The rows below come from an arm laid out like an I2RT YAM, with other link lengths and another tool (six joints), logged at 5 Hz.
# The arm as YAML. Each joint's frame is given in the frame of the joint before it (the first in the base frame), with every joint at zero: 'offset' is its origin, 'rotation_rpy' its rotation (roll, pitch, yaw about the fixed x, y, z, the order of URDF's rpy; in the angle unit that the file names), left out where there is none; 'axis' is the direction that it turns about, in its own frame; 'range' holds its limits. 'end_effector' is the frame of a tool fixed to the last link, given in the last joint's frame.
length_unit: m
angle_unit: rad
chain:
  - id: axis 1
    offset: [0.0, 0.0, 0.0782]
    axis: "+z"
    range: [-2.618, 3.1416]
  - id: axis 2
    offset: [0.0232, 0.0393, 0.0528]
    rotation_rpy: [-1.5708, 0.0, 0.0]
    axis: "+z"
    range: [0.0, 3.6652]
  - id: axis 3
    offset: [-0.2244, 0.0, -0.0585]
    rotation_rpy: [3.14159, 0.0, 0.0]
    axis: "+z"
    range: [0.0, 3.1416]
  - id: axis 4
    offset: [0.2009, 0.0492, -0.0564]
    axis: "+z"
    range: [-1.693, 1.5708]
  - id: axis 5
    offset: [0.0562, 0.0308, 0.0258]
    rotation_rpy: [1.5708, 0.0, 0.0]
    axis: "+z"
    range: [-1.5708, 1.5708]
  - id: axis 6
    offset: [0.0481, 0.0, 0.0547]
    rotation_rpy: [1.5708, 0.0, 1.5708]
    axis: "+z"
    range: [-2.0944, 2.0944]
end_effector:
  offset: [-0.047, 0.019, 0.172]
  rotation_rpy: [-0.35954, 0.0, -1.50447]
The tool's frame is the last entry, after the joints.
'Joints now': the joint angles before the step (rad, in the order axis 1, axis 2, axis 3, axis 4, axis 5, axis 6). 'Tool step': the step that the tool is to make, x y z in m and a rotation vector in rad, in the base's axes. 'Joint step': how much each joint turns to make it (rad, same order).
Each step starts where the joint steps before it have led.
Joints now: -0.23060, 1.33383, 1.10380, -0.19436, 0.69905, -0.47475
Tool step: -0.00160, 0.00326, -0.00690, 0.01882, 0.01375, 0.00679
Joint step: -0.00003, 0.00074, -0.00573, -0.02023, -0.01261, 0.01411
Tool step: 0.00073, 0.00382, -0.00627, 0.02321, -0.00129, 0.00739
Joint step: 0.00001, 0.00153, -0.01033, -0.00608, -0.01677, 0.02213
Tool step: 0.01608, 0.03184, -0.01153, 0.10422, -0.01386, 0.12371
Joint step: 0.00651, -0.00038, 0.00577, -0.04162, -0.15258, 0.04540
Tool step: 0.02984, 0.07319, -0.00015, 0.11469, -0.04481, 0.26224
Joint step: 0.07397, -0.00534, 0.00454, 0.00577, -0.22319, 0.01792
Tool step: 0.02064, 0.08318, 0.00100, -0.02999, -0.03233, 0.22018
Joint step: 0.21860, 0.03168, -0.01257, 0.08582, 0.01145, -0.02746
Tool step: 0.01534, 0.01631, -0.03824, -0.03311, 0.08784, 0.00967
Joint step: 0.06790, 0.16367, 0.04580, 0.02479, 0.06257, 0.00686
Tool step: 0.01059, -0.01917, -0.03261, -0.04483, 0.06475, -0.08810
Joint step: -0.00342, 0.13885, 0.04081, 0.02060, 0.09041, 0.01793
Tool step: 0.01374, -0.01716, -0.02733, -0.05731, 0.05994, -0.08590
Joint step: 0.00419, 0.16289, 0.09958, -0.01297, 0.10109, 0.01869
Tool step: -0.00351, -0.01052, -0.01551, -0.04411, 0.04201, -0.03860
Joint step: 0.00382, 0.05415, 0.01294, -0.00611, 0.05685, -0.00075
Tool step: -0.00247, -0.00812, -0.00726, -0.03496, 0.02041, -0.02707
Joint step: 0.00229, 0.02974, 0.00533, 0.00152, 0.04311, -0.00382
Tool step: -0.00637, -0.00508, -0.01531, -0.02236, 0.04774, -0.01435
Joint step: 0.00002, 0.04045, 0.00419, -0.01372, 0.02099, -0.00075
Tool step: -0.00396, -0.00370, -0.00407, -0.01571, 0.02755, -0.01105
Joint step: -0.00001, 0.01681, 0.01566, -0.02861, 0.01602, 0.00038
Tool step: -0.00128, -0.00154, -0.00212, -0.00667, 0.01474, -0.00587
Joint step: 0.00001, 0.01257, 0.01449, -0.01869, 0.00725, 0.00191
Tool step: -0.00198, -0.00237, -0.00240, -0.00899, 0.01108, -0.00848
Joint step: -0.00002, 0.00952, 0.00456, -0.00877, 0.01105, 0.00227
